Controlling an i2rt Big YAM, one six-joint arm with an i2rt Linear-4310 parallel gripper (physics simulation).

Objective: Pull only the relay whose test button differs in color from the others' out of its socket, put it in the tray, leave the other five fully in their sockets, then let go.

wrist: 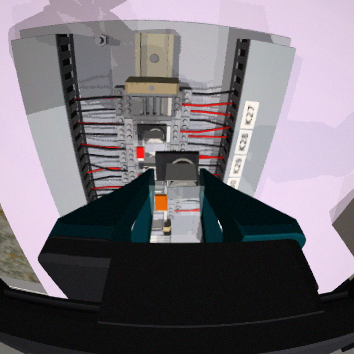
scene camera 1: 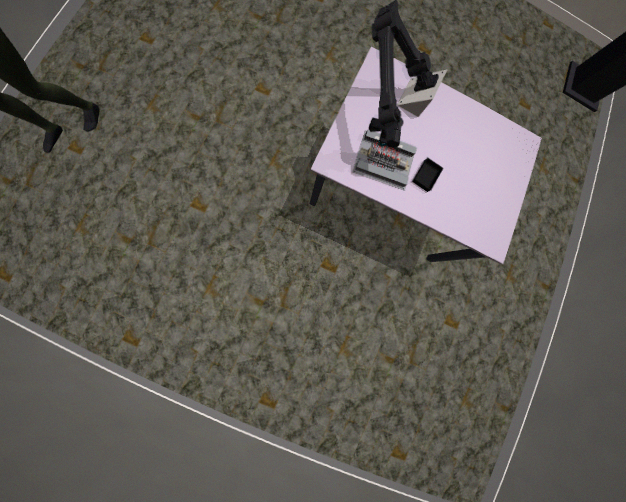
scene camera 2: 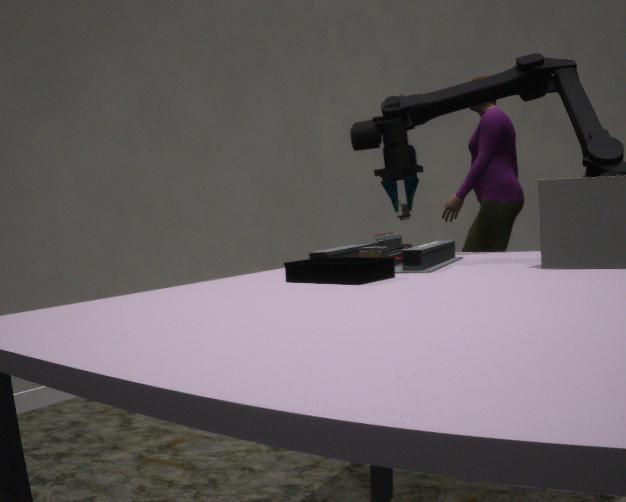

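Where they show: gripper, fingertip midpoint: (wrist: 176,176) (scene camera 1: 381,142) (scene camera 2: 403,211); arm's base at its link origin: (scene camera 1: 426,84) (scene camera 2: 612,212).
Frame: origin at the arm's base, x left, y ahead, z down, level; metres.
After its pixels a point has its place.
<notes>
My gripper (scene camera 1: 390,142) @(x -0.104, y 0.478, z -0.016 m) (scene camera 2: 402,208) @(x -0.104, y 0.478, z -0.016 m) (wrist: 176,176) @(x -0.104, y 0.478, z -0.016 m) is shut on the relay with the orange test button (scene camera 2: 404,212) @(x -0.096, y 0.473, z -0.014 m) (wrist: 183,173) @(x -0.116, y 0.477, z -0.030 m). It holds the relay upright, clear above the panel (scene camera 1: 365,168) (wrist: 200,55) @(x -0.169, y 0.460, z 0.097 m). In the wrist view, the orange button (wrist: 160,202) @(x -0.104, y 0.488, z -0.041 m) shows between the fingers. An empty socket (wrist: 154,106) @(x -0.118, y 0.497, z 0.075 m) sits beside the tan end stop, at the K27 end of the row. The neighbouring relay (wrist: 152,135) @(x -0.103, y 0.495, z 0.041 m) sits in its socket and has a red button (wrist: 140,152) @(x -0.092, y 0.503, z 0.030 m). The other relays are partly hidden by the gripper. The black tray (scene camera 1: 428,174) @(x 0.234, y 0.450, z 0.097 m) (scene camera 2: 339,272) @(x 0.286, y 0.430, z 0.080 m) stands beside the panel, apart from the gripper.
Slotted wire ducts (wrist: 37,110) @(x -0.109, y 0.603, z 0.057 m) (wrist: 267,100) @(x -0.147, y 0.399, z 0.057 m) (scene camera 2: 428,255) @(x 0.053, y 0.361, z 0.072 m) run along both sides of the relay row, with red and black wires between. A tan end stop (wrist: 152,86) @(x -0.140, y 0.500, z 0.059 m) stands on the rail. A person (scene camera 2: 493,156) stands behind the table (scene camera 1: 470,172) @(x 0.475, y 0.309, z 0.100 m) (scene camera 2: 261,339) @(x 0.696, y 0.285, z 0.100 m).
</notes>
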